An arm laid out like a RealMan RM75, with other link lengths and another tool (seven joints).
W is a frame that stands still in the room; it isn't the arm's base.
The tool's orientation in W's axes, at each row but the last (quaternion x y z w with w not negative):
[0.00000 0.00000 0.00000 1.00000]
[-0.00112 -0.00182 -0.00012 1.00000]
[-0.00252 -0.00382 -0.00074 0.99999]
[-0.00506 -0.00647 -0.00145 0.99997]
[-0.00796 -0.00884 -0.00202 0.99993]
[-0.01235 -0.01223 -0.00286 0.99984]
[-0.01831 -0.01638 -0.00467 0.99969]
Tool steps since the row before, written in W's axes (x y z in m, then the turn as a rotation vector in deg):
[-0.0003 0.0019 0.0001 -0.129 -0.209 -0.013]
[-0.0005 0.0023 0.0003 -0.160 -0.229 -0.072]
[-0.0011 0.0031 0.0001 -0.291 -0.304 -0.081]
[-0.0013 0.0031 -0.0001 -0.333 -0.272 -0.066]
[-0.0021 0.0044 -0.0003 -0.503 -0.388 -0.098]
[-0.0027 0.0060 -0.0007 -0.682 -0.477 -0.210]
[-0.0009 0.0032 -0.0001 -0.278 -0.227 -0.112]
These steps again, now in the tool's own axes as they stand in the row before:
[-0.0003 0.0019 0.0001 -0.129 -0.209 -0.013]
[-0.0005 0.0023 0.0003 -0.160 -0.229 -0.072]
[-0.0011 0.0031 0.0001 -0.291 -0.304 -0.080]
[-0.0013 0.0031 -0.0001 -0.333 -0.272 -0.064]
[-0.0021 0.0044 -0.0002 -0.503 -0.388 -0.095]
[-0.0027 0.0060 -0.0005 -0.684 -0.476 -0.205]
[-0.0009 0.0032 0.0000 -0.280 -0.226 -0.111]

